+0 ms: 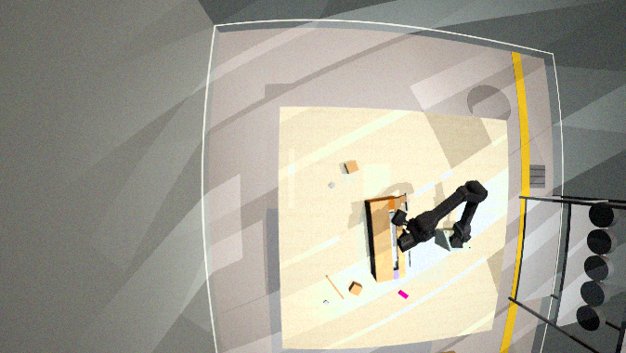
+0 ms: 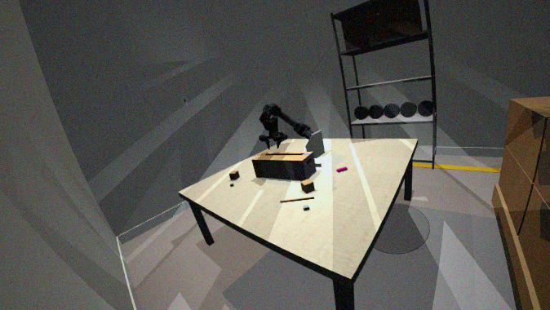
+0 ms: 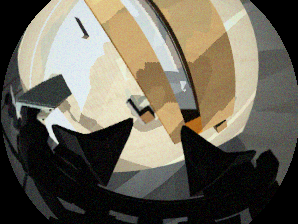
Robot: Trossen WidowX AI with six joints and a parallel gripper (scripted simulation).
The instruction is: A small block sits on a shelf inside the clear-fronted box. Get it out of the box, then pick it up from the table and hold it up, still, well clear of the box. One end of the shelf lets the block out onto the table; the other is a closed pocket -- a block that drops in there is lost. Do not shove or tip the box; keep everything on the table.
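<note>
Right now my gripper tip is 130 mm above the small tan block, 70 mm to the left of it and 30 mm past it. From my gripper tip the other things lie so: thin stick (410 mm to the left, 250 mm ahead, 150 mm below); tan box (110 mm to the left, 90 mm below, 10 mm ahead); magenta block (440 mm to the left, 140 mm below, 120 mm behind).
</note>
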